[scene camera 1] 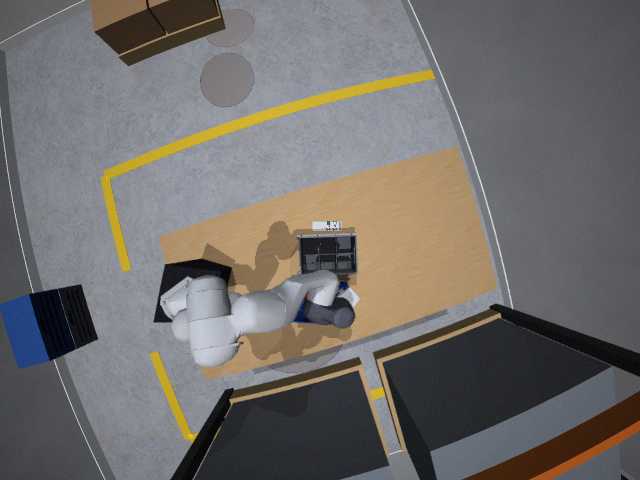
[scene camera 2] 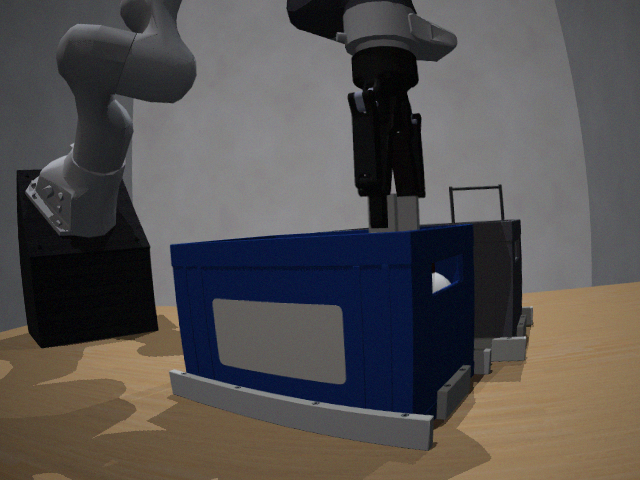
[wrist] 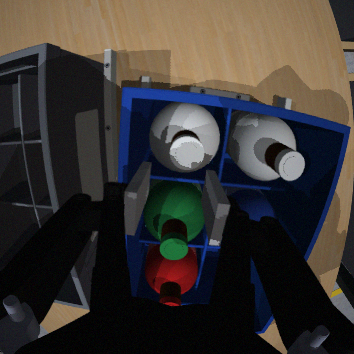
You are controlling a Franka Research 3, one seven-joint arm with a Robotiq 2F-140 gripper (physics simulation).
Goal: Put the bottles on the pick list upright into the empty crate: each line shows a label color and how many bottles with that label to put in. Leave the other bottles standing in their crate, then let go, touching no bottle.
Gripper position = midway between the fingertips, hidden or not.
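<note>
I can see a green bottle (wrist: pixel 172 213). A blue bottle (wrist: pixel 252 200) is visible to me too, and so is my gripper (wrist: pixel 176 181).
</note>
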